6 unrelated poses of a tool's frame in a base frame.
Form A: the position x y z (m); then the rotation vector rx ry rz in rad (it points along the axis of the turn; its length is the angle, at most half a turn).
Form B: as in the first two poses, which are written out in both.
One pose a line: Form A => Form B
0.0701 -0.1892 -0.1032 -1.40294 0.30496 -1.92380 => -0.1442 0.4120 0.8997 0.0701; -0.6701 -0.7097 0.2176 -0.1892; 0.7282 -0.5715 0.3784 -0.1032; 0 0 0 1
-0.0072 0.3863 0.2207 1.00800 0.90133 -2.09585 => -0.5041 0.7693 -0.3925 -0.0072; -0.2442 -0.5629 -0.7896 0.3863; -0.8284 -0.3021 0.4716 0.2207; 0 0 0 1
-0.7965 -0.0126 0.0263 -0.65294 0.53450 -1.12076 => 0.3475 0.6400 0.6853 -0.7965; -0.9353 0.2880 0.2054 -0.0126; -0.0660 -0.7124 0.6987 0.0263; 0 0 0 1
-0.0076 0.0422 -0.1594 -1.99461 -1.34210 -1.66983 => -0.0591 0.7391 0.6710 -0.0076; 0.4963 -0.5615 0.6622 0.0422; 0.8661 0.3721 -0.3337 -0.1594; 0 0 0 1
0.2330 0.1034 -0.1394 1.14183 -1.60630 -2.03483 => -0.6354 -0.2280 -0.7377 0.2330; -0.6647 -0.3248 0.6729 0.1034; -0.3930 0.9179 0.0549 -0.1394; 0 0 0 1
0.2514 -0.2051 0.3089 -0.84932 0.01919 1.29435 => 0.3167 -0.8424 -0.4359 0.2514; 0.8292 0.0227 0.5586 -0.2051; -0.4607 -0.5383 0.7057 0.3089; 0 0 0 1
